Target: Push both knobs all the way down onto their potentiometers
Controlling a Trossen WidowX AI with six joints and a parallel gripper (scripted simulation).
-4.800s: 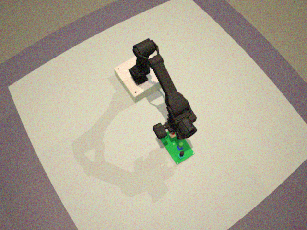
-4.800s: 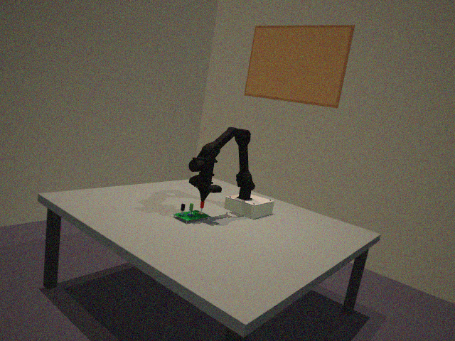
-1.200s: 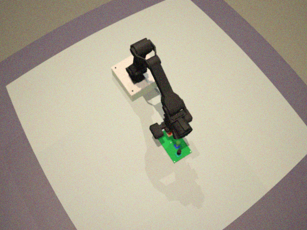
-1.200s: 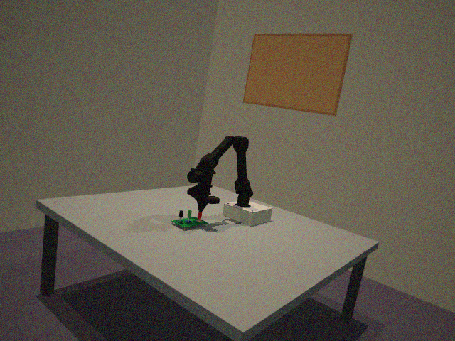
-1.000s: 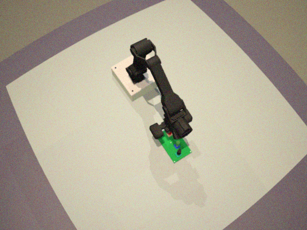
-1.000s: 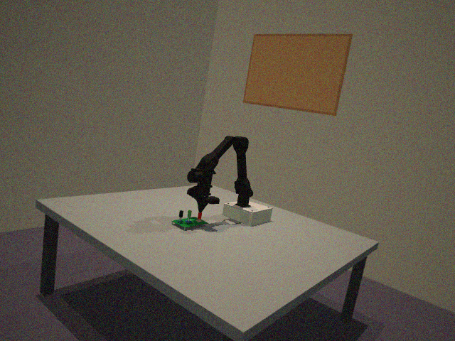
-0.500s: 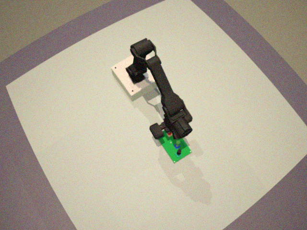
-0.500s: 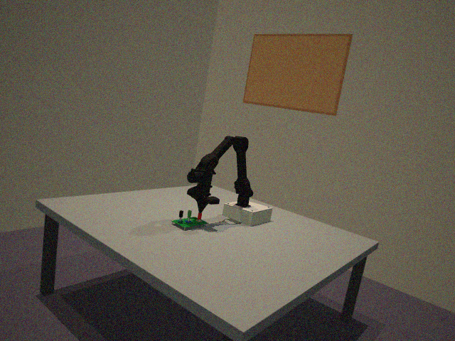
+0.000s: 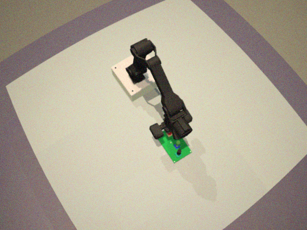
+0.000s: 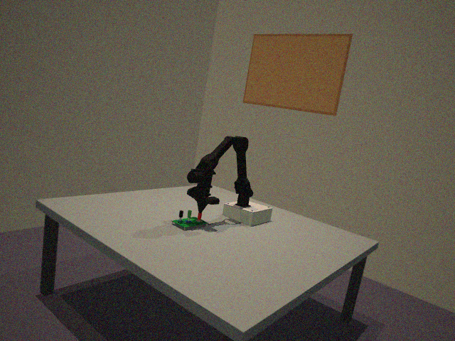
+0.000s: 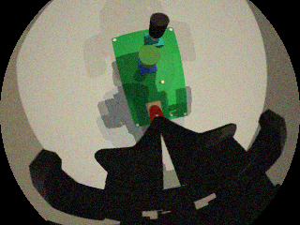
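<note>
The red knob lies 10 mm below my gripper tip.
</note>
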